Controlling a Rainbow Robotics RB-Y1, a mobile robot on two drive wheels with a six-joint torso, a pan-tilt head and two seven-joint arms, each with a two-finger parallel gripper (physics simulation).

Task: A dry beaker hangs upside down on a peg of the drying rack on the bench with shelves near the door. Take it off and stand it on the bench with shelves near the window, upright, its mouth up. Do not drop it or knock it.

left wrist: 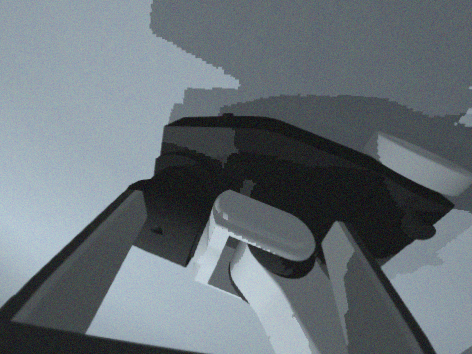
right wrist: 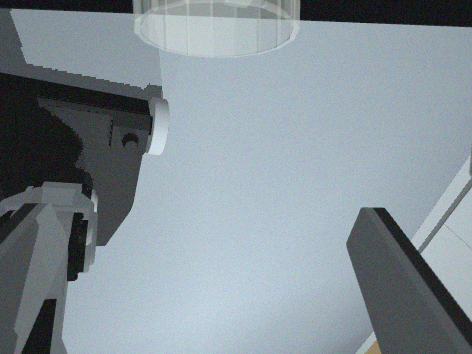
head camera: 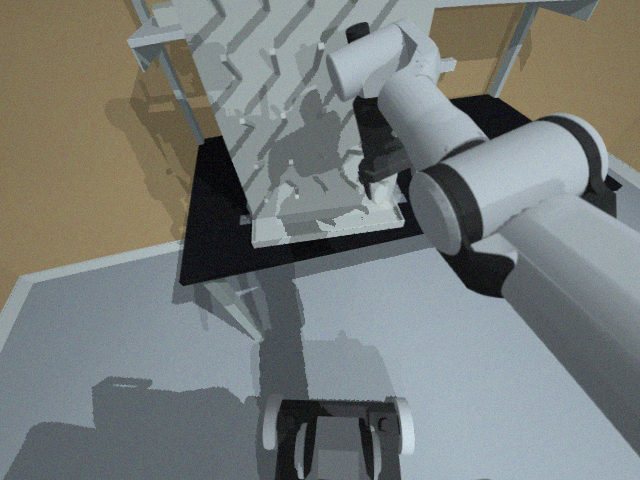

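Where they show: left gripper, between the fingertips: (left wrist: pixel 237 218); right gripper, between the fingertips: (right wrist: pixel 210 224) (head camera: pixel 392 186); robot's base, origin of its link: (right wrist: pixel 74 100).
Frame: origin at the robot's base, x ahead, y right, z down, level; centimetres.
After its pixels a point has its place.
Note:
The clear beaker (head camera: pixel 381 193) @[x 48.1, y 11.3, z -92.4 cm] (right wrist: pixel 216 37) @[x 47.8, y 13.0, z -91.4 cm] hangs mouth down at the lower right of the white pegged drying rack (head camera: pixel 325 231) @[x 46.4, y -3.3, z -79.3 cm]; in the right wrist view its rim shows at the top, beyond the fingers. My right gripper (head camera: pixel 369 187) (right wrist: pixel 210 224) @[x 43.3, y 12.2, z -98.7 cm] is open, with nothing between its fingers. In the head view it is at the beaker, partly in front of it; whether they touch cannot be told. The beaker's peg is hidden. My left gripper (left wrist: pixel 237 218) @[x -34.3, y -25.6, z -48.7 cm] is open and empty, above the floor near the robot's own base. The bench near the window cannot be made out.
The rack stands on a black bench top (head camera: pixel 217 258) @[x 38.9, y -35.2, z -76.3 cm] with shelf posts (head camera: pixel 178 95) @[x 100.1, y -61.0, z -98.1 cm] (head camera: pixel 511 51) @[x 139.2, y 82.4, z -96.9 cm] at both sides. Many pegs stick out of the rack board. The robot's base (head camera: pixel 338 439) (right wrist: pixel 115 165) @[x -13.6, y 14.5, z -16.9 cm] is in front of the bench, on the grey floor (head camera: pixel 361 310) @[x 53.0, y 13.8, z -0.1 cm].

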